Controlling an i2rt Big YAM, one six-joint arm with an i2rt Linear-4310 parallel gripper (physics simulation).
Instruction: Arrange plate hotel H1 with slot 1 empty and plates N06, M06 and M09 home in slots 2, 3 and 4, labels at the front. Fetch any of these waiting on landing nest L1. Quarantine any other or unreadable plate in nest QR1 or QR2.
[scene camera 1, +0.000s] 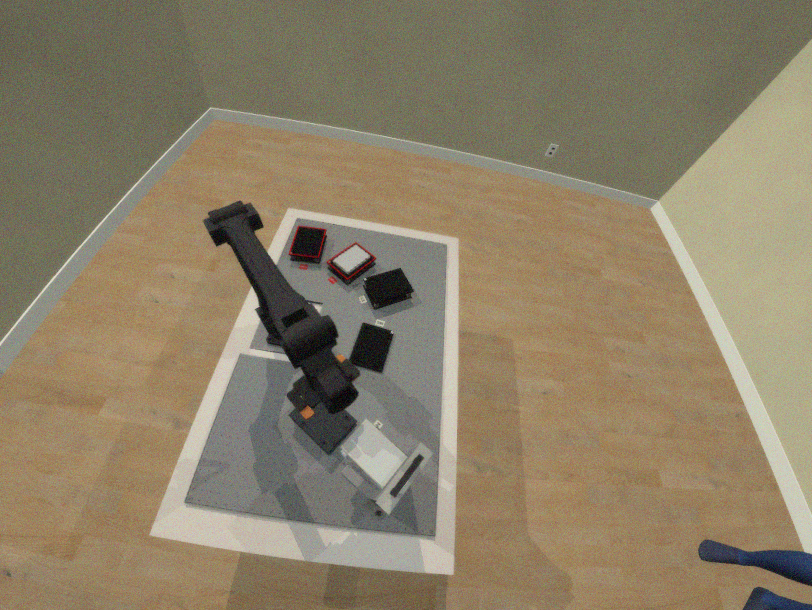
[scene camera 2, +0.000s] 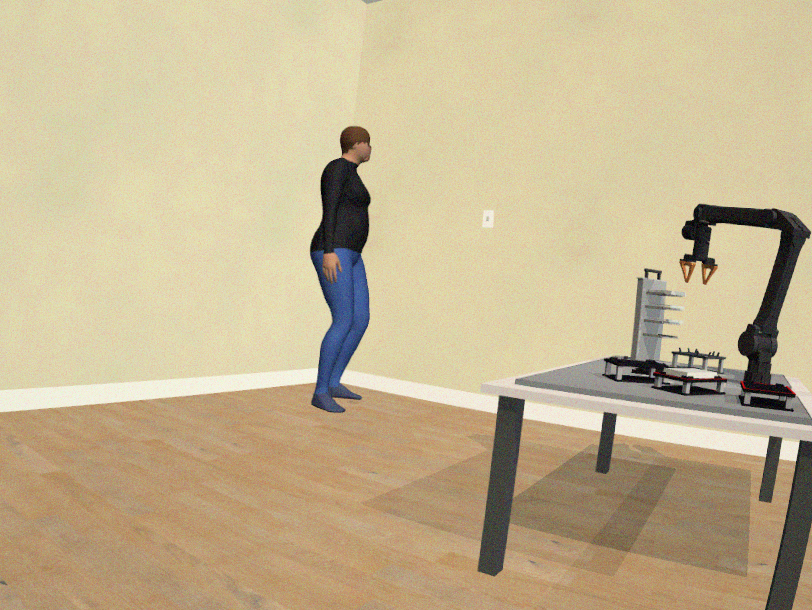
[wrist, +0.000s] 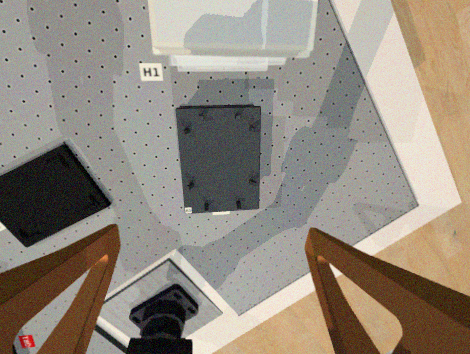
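Where they show: gripper, fingertip midpoint: (scene camera 2: 695, 283) (wrist: 217, 236); arm's base, origin of the base link: (wrist: 165, 308).
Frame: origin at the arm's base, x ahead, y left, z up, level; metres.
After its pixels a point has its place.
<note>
Plate hotel H1 (scene camera 1: 425, 454) @(x 0.494, y -0.358, z 0.329 m) (scene camera 2: 645, 321) @(x 0.459, y -0.355, z 0.163 m) stands upright with several stacked levels; its label (wrist: 151, 72) @(x 0.391, y -0.257, z 0.007 m) shows in the wrist view. A pale plate-like top (scene camera 1: 374, 453) @(x 0.389, y -0.370, z 0.286 m) (wrist: 232, 30) @(x 0.342, y -0.338, z 0.286 m) covers the lower levels from above. Plate labels and slot contents are unreadable. My gripper (scene camera 1: 323, 386) @(x 0.264, y -0.278, z 0.317 m) (scene camera 2: 696, 281) @(x 0.264, y -0.278, z 0.317 m) (wrist: 217, 236) @(x 0.264, y -0.278, z 0.317 m) is open and empty, high above the table on the hotel's front side. A red-rimmed nest (scene camera 1: 336, 265) (scene camera 2: 658, 378) bears a white plate (scene camera 1: 351, 259) @(x 0.161, y 0.337, z 0.061 m) (scene camera 2: 689, 372) @(x 0.156, y 0.399, z 0.059 m). Another red-rimmed nest (scene camera 1: 307, 242) @(x -0.039, y 0.388, z 0.047 m) (scene camera 2: 768, 386) @(x -0.043, y 0.369, z 0.046 m) shows a black top. L1 cannot be identified.
A dark grey pegged nest (scene camera 1: 328, 430) @(x 0.254, y -0.308, z 0.066 m) (scene camera 2: 699, 355) @(x 0.216, y -0.210, z 0.067 m) (wrist: 220, 155) @(x 0.239, y -0.282, z 0.066 m) stands before the hotel, below the gripper. Black nests (scene camera 1: 388, 287) @(x 0.331, y 0.244, z 0.057 m) (scene camera 1: 372, 346) @(x 0.322, y 0.005, z 0.018 m) (wrist: 52, 195) @(x 0.317, y -0.010, z 0.018 m) stand further along the table (scene camera 1: 451, 393) @(x 0.627, y -0.098, z -0.007 m). The arm's base (wrist: 162, 320) @(x 0.024, y -0.022, z 0.058 m) is beside them. A person (scene camera 2: 344, 203) stands away from the table.
</note>
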